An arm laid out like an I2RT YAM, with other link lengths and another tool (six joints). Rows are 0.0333 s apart.
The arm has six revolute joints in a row. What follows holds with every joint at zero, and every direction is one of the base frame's. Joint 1 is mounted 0.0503 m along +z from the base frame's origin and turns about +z. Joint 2 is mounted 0.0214 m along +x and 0.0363 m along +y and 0.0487 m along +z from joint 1 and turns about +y. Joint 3 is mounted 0.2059 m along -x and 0.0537 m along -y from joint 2 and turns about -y. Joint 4 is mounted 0.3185 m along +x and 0.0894 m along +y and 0.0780 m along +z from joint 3 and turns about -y. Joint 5 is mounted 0.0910 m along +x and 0.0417 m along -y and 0.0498 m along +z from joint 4 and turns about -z. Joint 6 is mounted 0.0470 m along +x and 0.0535 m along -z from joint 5 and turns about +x. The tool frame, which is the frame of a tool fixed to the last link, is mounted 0.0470 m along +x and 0.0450 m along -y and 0.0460 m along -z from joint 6; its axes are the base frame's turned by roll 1.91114, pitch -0.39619 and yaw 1.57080 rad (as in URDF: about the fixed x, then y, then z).
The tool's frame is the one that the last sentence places.
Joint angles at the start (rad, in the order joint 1, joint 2, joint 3, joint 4, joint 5, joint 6):
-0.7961, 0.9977, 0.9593, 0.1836, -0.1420, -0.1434
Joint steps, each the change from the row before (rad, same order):
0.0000, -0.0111, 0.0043, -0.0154, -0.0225, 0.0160
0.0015, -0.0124, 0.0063, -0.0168, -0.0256, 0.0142
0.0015, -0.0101, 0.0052, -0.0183, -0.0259, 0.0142
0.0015, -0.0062, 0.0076, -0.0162, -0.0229, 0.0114
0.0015, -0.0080, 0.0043, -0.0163, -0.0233, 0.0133
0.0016, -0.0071, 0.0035, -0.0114, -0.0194, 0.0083
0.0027, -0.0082, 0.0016, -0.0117, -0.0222, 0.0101
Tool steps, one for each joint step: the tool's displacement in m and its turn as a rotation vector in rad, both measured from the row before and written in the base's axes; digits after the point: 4 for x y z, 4 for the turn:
0.0006, 0.0036, 0.0030, 0.0104, -0.0071, 0.0246
0.0009, 0.0045, 0.0043, 0.0075, -0.0068, 0.0289
0.0012, 0.0043, 0.0025, 0.0112, -0.0030, 0.0291
0.0013, 0.0036, 0.0027, 0.0090, -0.0020, 0.0257
0.0011, 0.0039, 0.0016, 0.0119, -0.0016, 0.0264
0.0009, 0.0034, 0.0020, 0.0059, -0.0016, 0.0219
0.0013, 0.0041, 0.0013, 0.0080, -0.0013, 0.0260

